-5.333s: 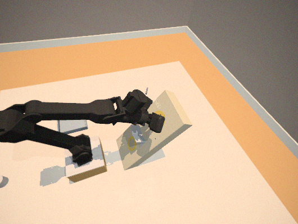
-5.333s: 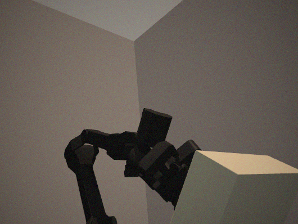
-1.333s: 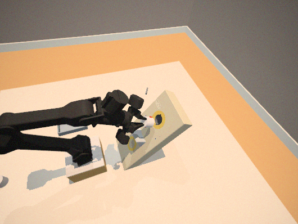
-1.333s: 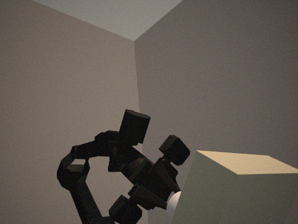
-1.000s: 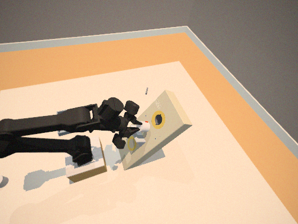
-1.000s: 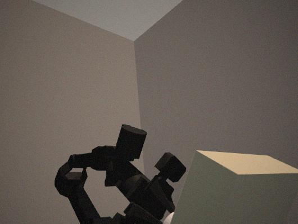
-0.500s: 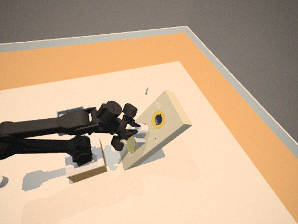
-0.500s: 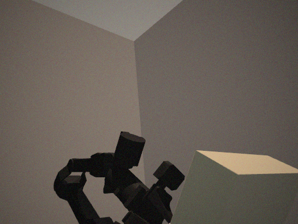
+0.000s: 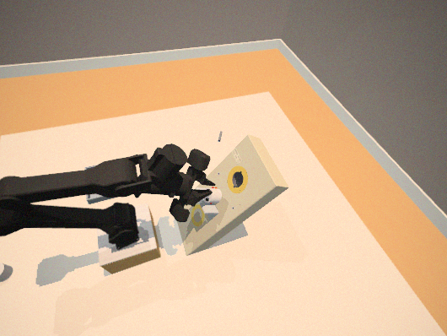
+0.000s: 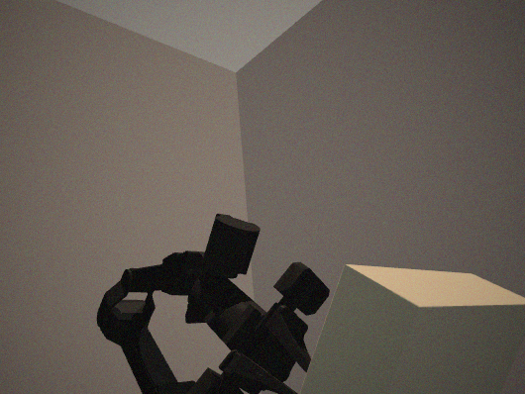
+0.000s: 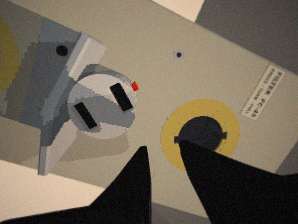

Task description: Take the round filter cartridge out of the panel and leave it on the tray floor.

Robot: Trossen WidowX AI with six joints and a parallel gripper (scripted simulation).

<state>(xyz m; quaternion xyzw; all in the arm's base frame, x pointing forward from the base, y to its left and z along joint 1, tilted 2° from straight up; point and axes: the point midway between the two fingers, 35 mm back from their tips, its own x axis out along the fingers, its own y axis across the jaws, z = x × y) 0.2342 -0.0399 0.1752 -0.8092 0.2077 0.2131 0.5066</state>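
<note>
Right now the pale round cartridge is 1 cm to the left of my gripper tip and 5 cm below it. Round my gripper tip: grey-blue tray: 28 cm behind, 33 cm to the left, 25 cm below; dark piece: 24 cm ahead, 36 cm to the left, 25 cm below; service panel: 4 cm ahead, 1 cm to the right, 7 cm below.
</note>
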